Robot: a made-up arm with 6 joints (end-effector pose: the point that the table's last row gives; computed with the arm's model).
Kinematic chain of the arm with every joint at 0, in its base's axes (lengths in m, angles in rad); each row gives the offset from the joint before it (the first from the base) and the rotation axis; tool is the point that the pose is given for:
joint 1: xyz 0 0 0.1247 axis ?
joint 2: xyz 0 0.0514 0 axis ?
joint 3: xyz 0 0 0.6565 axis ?
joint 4: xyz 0 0 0.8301 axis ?
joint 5: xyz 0 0 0 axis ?
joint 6: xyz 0 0 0.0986 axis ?
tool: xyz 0 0 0
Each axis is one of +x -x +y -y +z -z.
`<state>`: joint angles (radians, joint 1 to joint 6).
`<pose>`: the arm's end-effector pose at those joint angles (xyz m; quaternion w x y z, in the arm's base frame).
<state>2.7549 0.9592 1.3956 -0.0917 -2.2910 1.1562</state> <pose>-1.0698 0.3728 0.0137 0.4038 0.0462 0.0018 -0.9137</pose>
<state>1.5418 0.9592 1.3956 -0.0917 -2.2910 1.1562</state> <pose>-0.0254 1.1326 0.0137 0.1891 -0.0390 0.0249 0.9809</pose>
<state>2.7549 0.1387 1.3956 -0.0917 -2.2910 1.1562</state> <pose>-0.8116 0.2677 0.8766 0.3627 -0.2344 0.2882 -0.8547</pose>
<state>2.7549 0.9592 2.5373 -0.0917 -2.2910 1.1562</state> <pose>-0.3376 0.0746 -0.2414 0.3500 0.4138 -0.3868 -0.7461</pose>
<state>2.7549 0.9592 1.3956 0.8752 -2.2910 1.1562</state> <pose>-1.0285 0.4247 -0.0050 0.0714 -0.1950 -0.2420 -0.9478</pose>
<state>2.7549 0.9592 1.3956 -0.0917 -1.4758 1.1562</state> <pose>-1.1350 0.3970 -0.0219 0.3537 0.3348 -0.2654 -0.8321</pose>
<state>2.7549 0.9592 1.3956 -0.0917 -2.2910 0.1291</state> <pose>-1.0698 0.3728 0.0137 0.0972 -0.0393 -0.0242 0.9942</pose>
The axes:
joint 1: +z
joint 2: +y
joint 3: +y
joint 4: +z
joint 5: +y
joint 6: +z

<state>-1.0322 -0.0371 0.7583 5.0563 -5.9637 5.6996</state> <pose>0.3235 -0.4980 1.4676 0.0825 -0.0216 0.4219 -0.9026</pose>
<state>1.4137 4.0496 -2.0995 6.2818 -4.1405 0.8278</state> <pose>-0.0235 0.1792 -0.6439 0.1986 0.2567 -0.8512 0.4126</pose>
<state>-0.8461 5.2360 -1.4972 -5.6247 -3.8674 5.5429</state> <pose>-0.6187 0.8368 -0.1434 0.4807 -0.2016 -0.0502 -0.8519</pose>
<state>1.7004 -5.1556 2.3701 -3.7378 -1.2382 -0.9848</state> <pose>-0.0275 0.2185 -0.3751 0.3569 -0.1076 0.7107 -0.5966</pose>
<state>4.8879 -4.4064 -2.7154 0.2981 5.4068 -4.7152</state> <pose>0.0136 0.0905 0.4702 0.6319 -0.7446 -0.0694 0.2037</pose>
